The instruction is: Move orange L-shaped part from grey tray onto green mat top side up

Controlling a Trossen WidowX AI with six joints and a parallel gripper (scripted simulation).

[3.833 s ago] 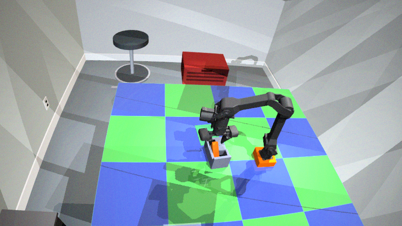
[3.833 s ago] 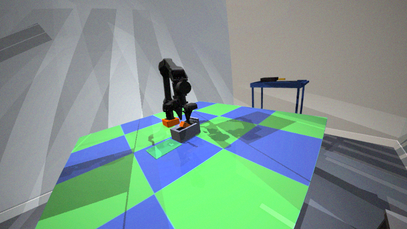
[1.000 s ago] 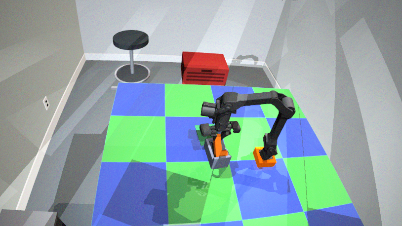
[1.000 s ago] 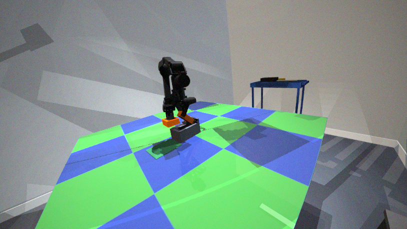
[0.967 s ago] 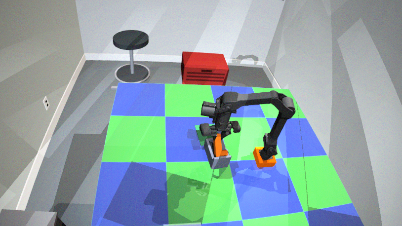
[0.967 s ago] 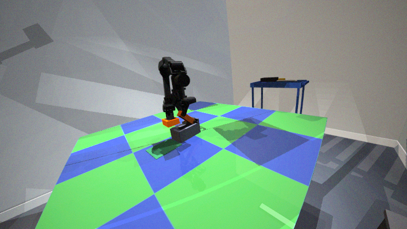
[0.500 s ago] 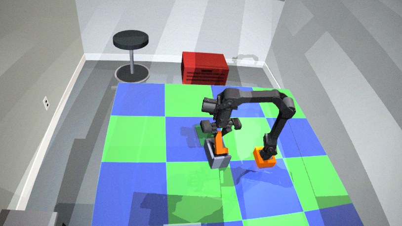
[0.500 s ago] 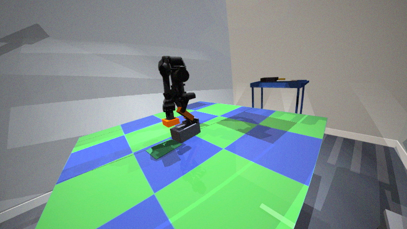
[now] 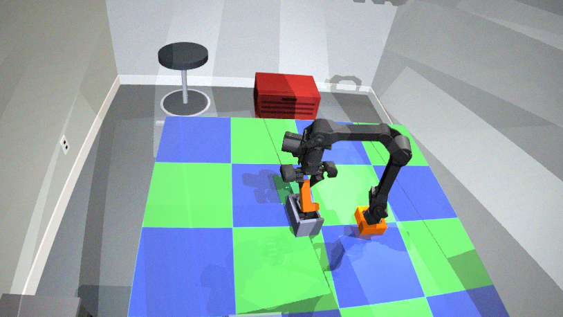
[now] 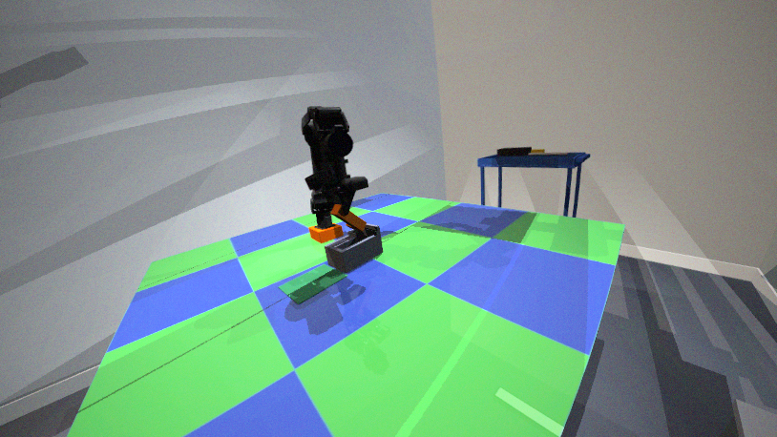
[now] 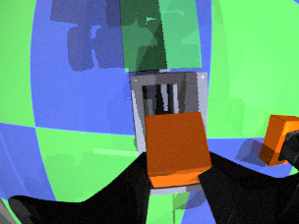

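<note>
The green mat lies 10 mm behind my gripper tip, 130 mm to the right of it and 170 mm below it. From my gripper tip the other things lie so: orange L-shaped part (10 mm behind, 30 mm to the left, 30 mm below).
</note>
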